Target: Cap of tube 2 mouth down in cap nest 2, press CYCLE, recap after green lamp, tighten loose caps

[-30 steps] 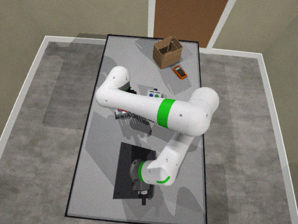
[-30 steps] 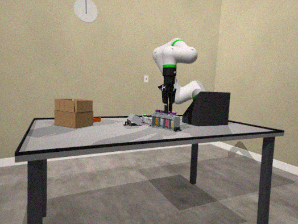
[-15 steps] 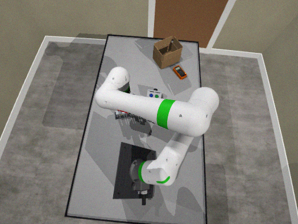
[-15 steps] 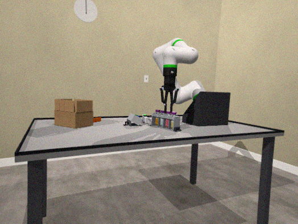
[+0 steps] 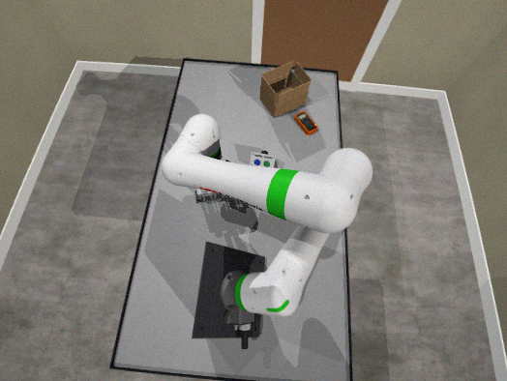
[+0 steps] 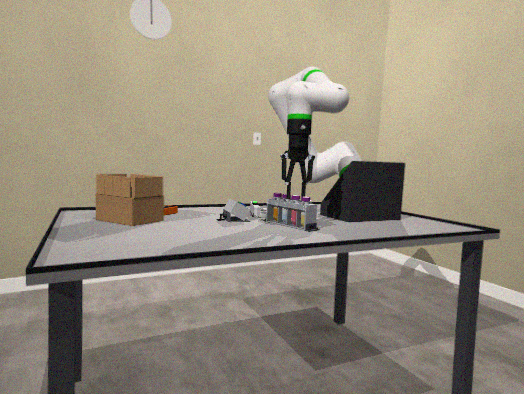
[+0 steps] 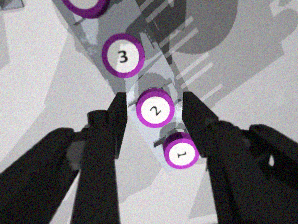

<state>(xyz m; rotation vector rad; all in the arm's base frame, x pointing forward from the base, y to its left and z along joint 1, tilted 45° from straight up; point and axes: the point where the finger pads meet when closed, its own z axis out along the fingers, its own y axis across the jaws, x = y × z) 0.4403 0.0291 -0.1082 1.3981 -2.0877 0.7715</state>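
Now: hand 5 cm to the right of the cap 1, 3 cm above it and 1 cm past it. Also, from my hand: cap 3: 5 cm to the right, 3 cm below, 1 cm ahead; then purple cap marked 2: 3 cm below; then cap 4: 10 cm to the right, 3 cm below, 2 cm ahead.
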